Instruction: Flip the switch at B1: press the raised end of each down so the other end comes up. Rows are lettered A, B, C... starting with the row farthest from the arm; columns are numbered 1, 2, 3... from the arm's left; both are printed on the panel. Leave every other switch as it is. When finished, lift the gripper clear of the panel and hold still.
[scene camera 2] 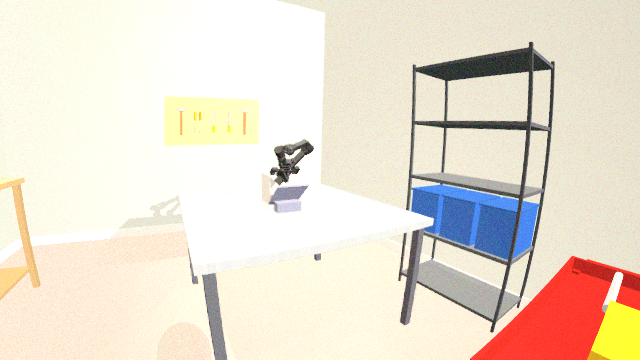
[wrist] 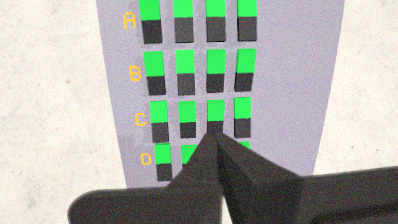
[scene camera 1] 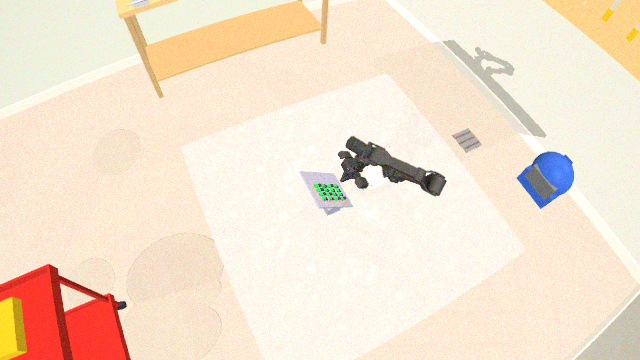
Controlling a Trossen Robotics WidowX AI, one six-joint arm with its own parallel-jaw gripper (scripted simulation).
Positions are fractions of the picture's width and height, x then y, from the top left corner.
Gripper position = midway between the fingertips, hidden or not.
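Observation:
My gripper (wrist: 0.54, 0.63) is shut and it's holding nothing, and there's also a B1 switch (wrist: 0.39, 0.30) here.

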